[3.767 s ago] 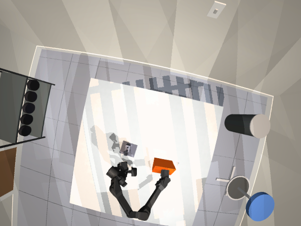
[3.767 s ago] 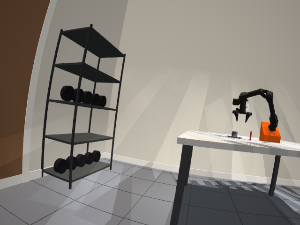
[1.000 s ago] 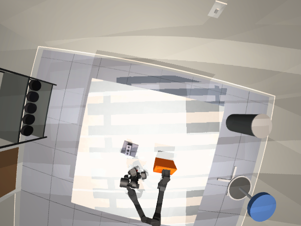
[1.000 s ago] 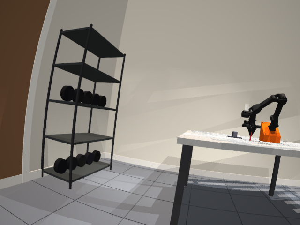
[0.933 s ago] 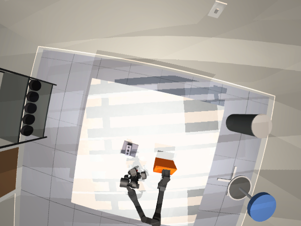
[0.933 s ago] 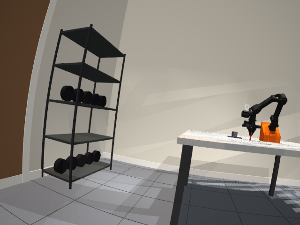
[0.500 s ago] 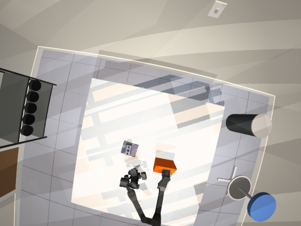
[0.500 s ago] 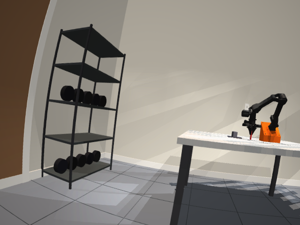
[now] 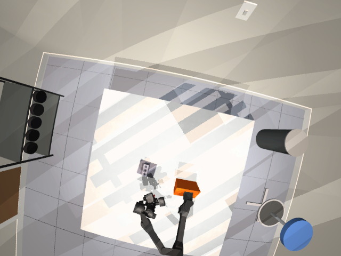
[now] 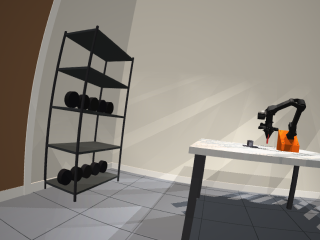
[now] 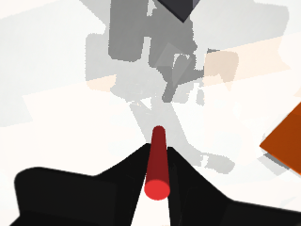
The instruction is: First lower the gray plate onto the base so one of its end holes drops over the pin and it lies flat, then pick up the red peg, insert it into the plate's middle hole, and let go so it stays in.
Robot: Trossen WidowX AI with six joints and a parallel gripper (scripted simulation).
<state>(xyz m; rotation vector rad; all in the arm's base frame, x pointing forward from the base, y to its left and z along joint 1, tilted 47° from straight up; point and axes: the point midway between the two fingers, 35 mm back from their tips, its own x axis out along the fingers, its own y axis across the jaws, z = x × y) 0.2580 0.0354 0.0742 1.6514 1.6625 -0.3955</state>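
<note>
Now: the gray plate 20 cm to the right of my gripper tip, 8 cm ahead of it and 5 cm below it. The rest, counted from my gripper tip: darker base: 18 cm to the right, 8 cm below, 8 cm ahead; red peg: right at my gripper tip.
</note>
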